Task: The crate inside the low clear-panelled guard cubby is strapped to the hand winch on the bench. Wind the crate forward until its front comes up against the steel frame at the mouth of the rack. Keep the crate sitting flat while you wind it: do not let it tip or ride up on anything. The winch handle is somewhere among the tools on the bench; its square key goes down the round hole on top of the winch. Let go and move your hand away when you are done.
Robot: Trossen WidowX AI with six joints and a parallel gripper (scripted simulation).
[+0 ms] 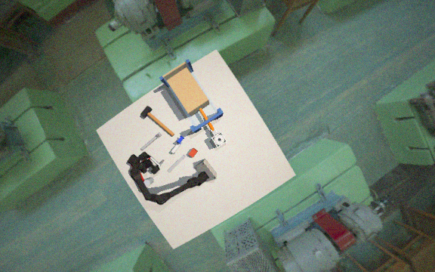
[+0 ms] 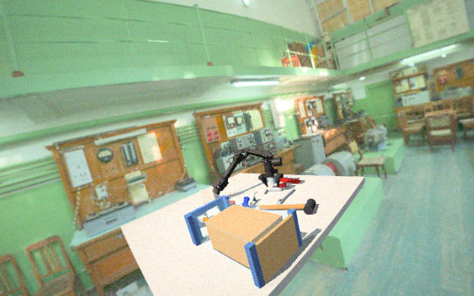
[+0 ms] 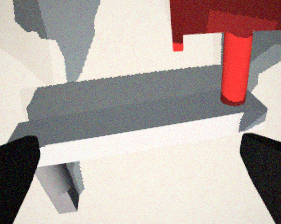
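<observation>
Now: the red knob 40 mm ahead of my gripper tip, 50 mm to the left of it and 10 mm below it. Round my gripper tip: blue knob (10 mm ahead, 290 mm to the right, 10 mm above); red bar (200 mm to the left, 20 mm below); blue-handled tool (10 mm behind, 250 mm to the right).
</observation>
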